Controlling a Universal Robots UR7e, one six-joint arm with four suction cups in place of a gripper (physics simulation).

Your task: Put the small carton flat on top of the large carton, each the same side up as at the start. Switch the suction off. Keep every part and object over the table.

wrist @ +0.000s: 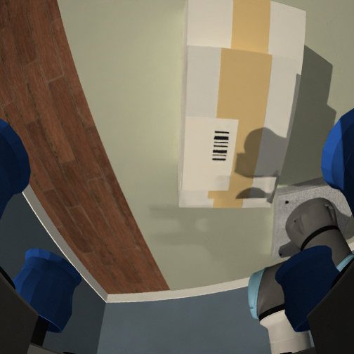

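The small carton (245, 90), white with a tan tape band and a barcode label facing up, lies flat on the large carton (210, 25) in the wrist view, right of centre. The large carton's white and tan top shows beyond the small carton's far end; most of it is hidden underneath. My gripper (177, 225) shows as four blue suction cups at the left and right sides of the view. It is open and holds nothing, and the cups appear apart from the cartons. A shadow falls across the small carton's near right part.
The cartons stand on a pale green table top (135, 125). Its edge runs down the left, with brown wood floor (60, 125) beyond. The robot's grey base plate (282, 220) and part of its arm (312, 222) are at lower right, close to the cartons. A blue wall (175, 325) is at the bottom.
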